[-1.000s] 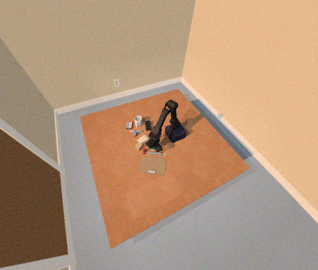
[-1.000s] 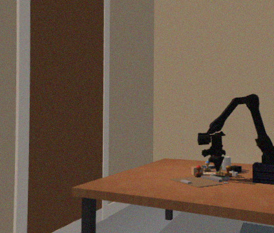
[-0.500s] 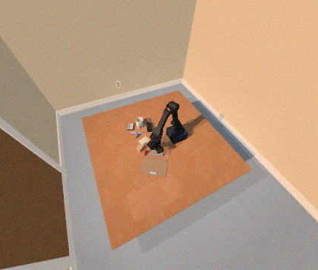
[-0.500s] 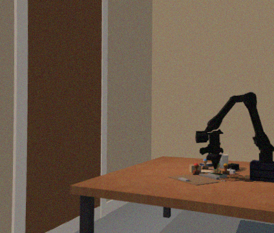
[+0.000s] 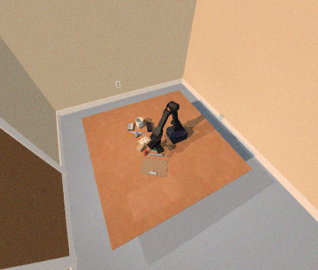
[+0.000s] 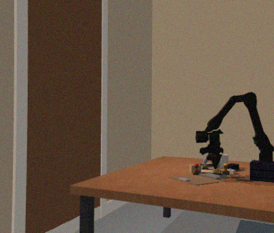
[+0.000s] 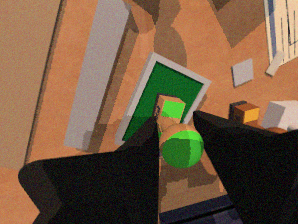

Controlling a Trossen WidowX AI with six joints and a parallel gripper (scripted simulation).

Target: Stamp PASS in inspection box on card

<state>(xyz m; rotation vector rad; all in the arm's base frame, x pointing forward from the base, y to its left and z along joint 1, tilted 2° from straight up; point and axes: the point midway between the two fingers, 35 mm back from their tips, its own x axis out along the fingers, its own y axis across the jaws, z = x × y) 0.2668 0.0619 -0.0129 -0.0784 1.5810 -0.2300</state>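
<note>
Now: the green ink pad 40 mm below my gripper tip and 10 mm behind it. Also, from my gripper tip: orange-knobbed stamp: 80 mm to the right, 50 mm behind, 30 mm below; then green-knobbed stamp: 10 mm below, 10 mm behind; then long grey bar: 50 mm to the left, 40 mm below, 30 mm ahead.
</note>
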